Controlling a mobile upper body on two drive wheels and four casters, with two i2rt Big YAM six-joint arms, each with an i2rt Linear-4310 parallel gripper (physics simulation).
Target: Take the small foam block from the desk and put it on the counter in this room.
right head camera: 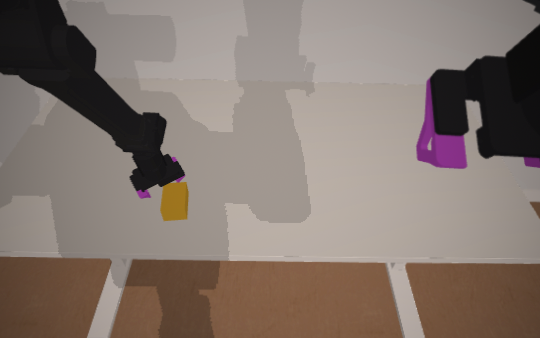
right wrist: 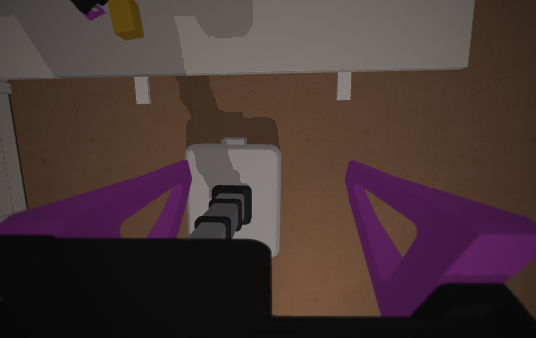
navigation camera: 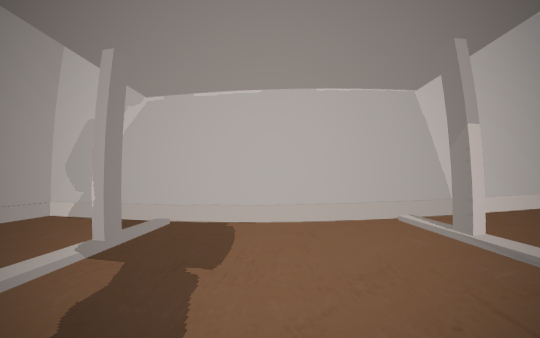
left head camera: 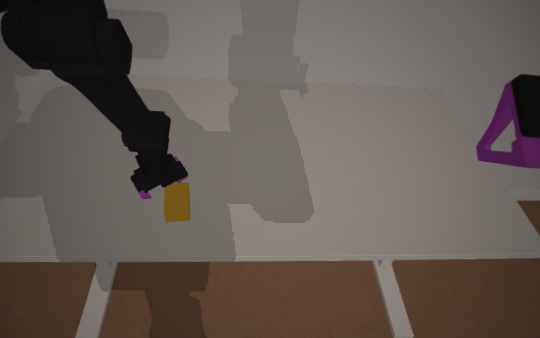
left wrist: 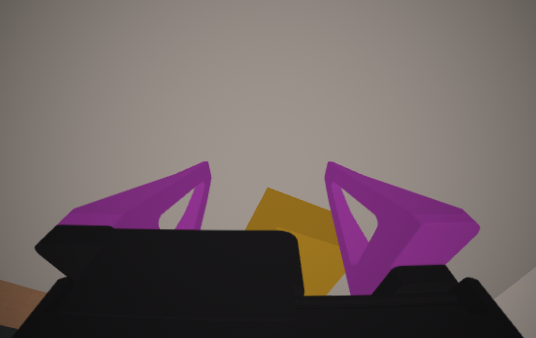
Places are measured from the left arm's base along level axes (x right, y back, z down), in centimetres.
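Where they show: left gripper, between the fingertips: (right head camera: 163, 188) (right wrist: 113, 1) (left head camera: 163, 189) (left wrist: 267, 169); right gripper, between the fingertips: (right head camera: 472, 155) (right wrist: 268, 169) (left head camera: 525, 156).
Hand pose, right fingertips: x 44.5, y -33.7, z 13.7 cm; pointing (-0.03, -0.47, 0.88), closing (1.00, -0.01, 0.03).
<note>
After its pixels a point has its place.
The foam block (left head camera: 177, 202) {y -67.0, x 2.6, z 64.5 cm} (right head camera: 174, 202) {y -66.7, x 2.8, z 64.5 cm} (left wrist: 320, 250) {y -72.7, x 1.9, z 64.5 cm} (right wrist: 125, 20) {y -67.3, x 3.3, z 64.5 cm} is yellow-orange and stands on the white desk (left head camera: 380, 200) {y -73.3, x 57.7, z 69.0 cm} (right head camera: 380, 200) {y -73.6, x 57.5, z 69.0 cm} (right wrist: 325, 40) {y -64.1, x 59.2, z 69.0 cm}, left of the middle in both head views. My left gripper (left head camera: 161, 181) {y -74.3, x -2.5, z 68.3 cm} (right head camera: 159, 180) {y -74.3, x -2.5, z 68.3 cm} (left wrist: 267, 169) {y -74.3, x -2.5, z 68.3 cm} is open and empty, right beside the block's far end. In the left wrist view the block shows low, partly behind the right-hand finger and the gripper body. My right gripper (right wrist: 268, 169) {y -33.7, x 44.5, z 13.7 cm} is open and empty, off at the right of the desk in the head views. The counter does not show in these views.
Two white desk legs (navigation camera: 107, 145) {y -88.6, x -36.2, z 106.7 cm} (navigation camera: 465, 140) {y -91.9, x 83.1, z 107.5 cm} stand on foot bars on the brown floor (navigation camera: 325, 290) {y -70.9, x 30.3, z 141.0 cm}, with a pale wall (navigation camera: 280, 150) {y -134.4, x 21.6, z 103.8 cm} behind. The robot's white base (right wrist: 260, 200) {y -2.4, x 37.8, z 115.0 cm} shows below the desk's front edge in the right wrist view.
</note>
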